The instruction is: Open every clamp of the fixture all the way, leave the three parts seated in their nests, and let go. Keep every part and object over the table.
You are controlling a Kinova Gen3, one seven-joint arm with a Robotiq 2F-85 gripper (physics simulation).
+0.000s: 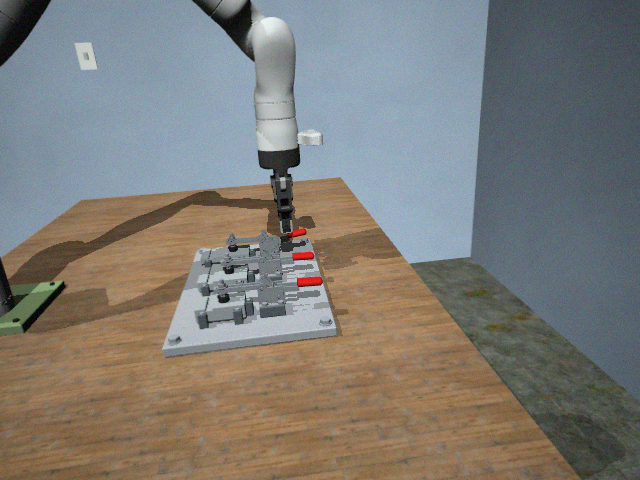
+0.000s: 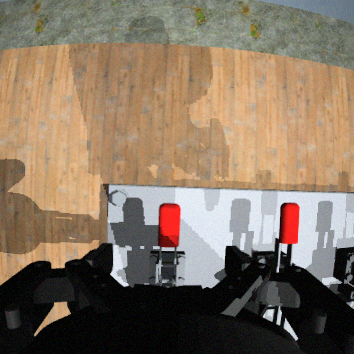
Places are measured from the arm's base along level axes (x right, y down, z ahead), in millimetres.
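Where they show: gripper, fingertip midpoint: (image 1: 285, 224) (image 2: 168, 257).
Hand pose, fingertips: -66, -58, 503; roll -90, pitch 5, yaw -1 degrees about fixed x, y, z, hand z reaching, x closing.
Things, the pixels of their centre, and the offset from my fingertips, as dx, dy, dz. "*": a spot on its surface instead. Level surfaces: height alone.
- far handle, surface spot: (image 2: 169, 225) (image 1: 296, 230) * +2, +14, +21
- middle handle, surface spot: (image 2: 289, 223) (image 1: 303, 252) * +108, +17, +13
- middle part, body centre: (image 1: 224, 276) +97, +45, -124
- far part, surface spot: (image 1: 240, 252) * +3, +42, -90
- wooden table, its level: dy +73
The fixture's light grey base plate (image 1: 305, 330) (image 2: 200, 200) carries three grey toggle clamps with red handles. The far handle (image 1: 298, 233) (image 2: 169, 225) tilts slightly up; the middle handle (image 1: 303, 255) (image 2: 289, 223) and the near handle (image 1: 309, 281) lie about level. The clamp arms reach left, with black tips low over the parts. The near part (image 1: 224, 310), middle part (image 1: 235, 279) and far part (image 1: 240, 252) sit in their nests. My gripper (image 1: 285, 228) (image 2: 168, 257) is open and empty, pointing down just above the far handle, its fingers apart on either side of the handle's line.
The wooden table (image 1: 361, 392) (image 2: 145, 115) surrounds the plate. Its right edge drops to the stone floor (image 1: 516, 330) (image 2: 100, 25). A green bracket (image 1: 38, 305) with a dark post stands at the left. Bolt heads (image 1: 325, 321) (image 1: 174, 339) rise at the plate's corners.
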